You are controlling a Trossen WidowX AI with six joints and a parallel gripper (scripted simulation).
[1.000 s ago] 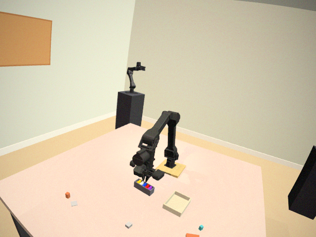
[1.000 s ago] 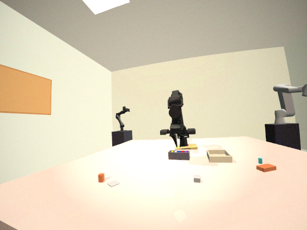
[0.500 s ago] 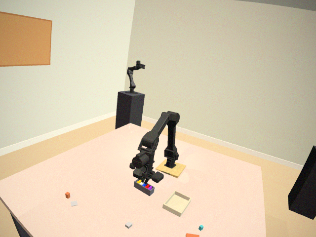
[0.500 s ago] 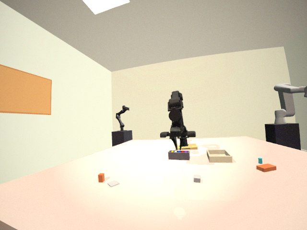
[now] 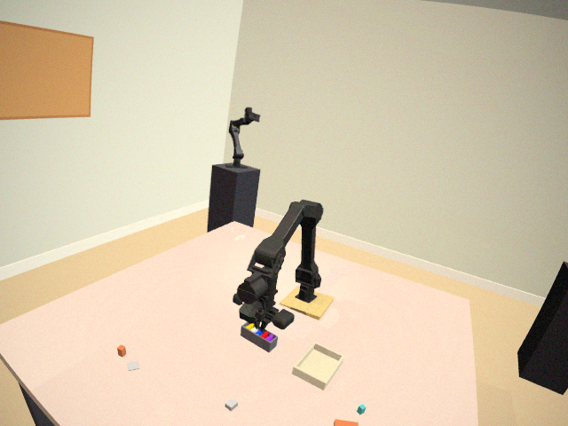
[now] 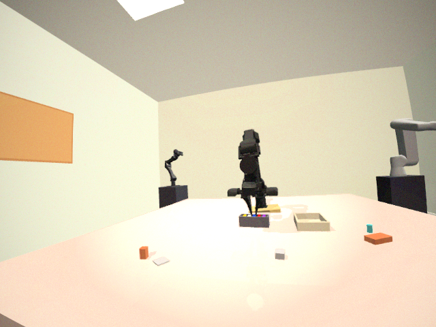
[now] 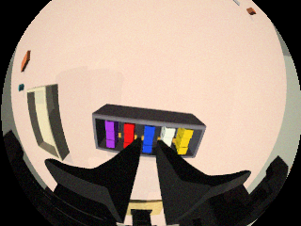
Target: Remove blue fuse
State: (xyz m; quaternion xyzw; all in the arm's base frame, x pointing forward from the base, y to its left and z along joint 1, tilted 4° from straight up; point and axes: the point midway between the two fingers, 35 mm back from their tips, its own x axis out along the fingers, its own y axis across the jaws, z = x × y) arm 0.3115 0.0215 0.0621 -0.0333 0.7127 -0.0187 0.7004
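Now: gripper tip 2 cm above the blue fuse. The rest, counted from my gripper tip: beige tray (20 cm to the left, 4 cm below, 3 cm behind); teal cube (37 cm to the left, 4 cm ahead, 3 cm below); grey cube (24 cm ahead, 11 cm to the left, 4 cm below).
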